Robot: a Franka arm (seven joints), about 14 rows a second.
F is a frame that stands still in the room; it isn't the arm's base.
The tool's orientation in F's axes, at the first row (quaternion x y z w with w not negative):
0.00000 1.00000 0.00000 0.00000
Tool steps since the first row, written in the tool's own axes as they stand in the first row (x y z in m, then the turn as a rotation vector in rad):
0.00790 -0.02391 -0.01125 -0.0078 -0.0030 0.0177
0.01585 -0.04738 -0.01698 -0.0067 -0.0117 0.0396
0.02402 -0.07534 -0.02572 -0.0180 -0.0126 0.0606
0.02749 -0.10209 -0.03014 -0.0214 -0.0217 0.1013
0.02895 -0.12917 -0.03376 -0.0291 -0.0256 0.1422
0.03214 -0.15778 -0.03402 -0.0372 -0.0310 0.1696
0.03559 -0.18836 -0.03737 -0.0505 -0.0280 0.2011
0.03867 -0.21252 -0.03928 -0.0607 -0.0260 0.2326
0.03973 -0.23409 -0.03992 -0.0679 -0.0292 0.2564
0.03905 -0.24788 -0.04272 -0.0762 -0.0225 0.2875
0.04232 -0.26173 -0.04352 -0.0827 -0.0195 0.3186
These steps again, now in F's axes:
-0.00790 -0.02391 0.01125 0.0078 -0.0030 -0.0177
-0.01585 -0.04738 0.01698 0.0067 -0.0117 -0.0396
-0.02402 -0.07534 0.02572 0.0180 -0.0126 -0.0606
-0.02749 -0.10209 0.03014 0.0214 -0.0217 -0.1013
-0.02895 -0.12917 0.03376 0.0291 -0.0256 -0.1422
-0.03214 -0.15778 0.03402 0.0372 -0.0310 -0.1696
-0.03559 -0.18836 0.03737 0.0505 -0.0280 -0.2011
-0.03867 -0.21252 0.03928 0.0607 -0.0260 -0.2326
-0.03973 -0.23409 0.03992 0.0679 -0.0292 -0.2564
-0.03905 -0.24788 0.04272 0.0762 -0.0225 -0.2875
-0.04232 -0.26173 0.04352 0.0827 -0.0195 -0.3186

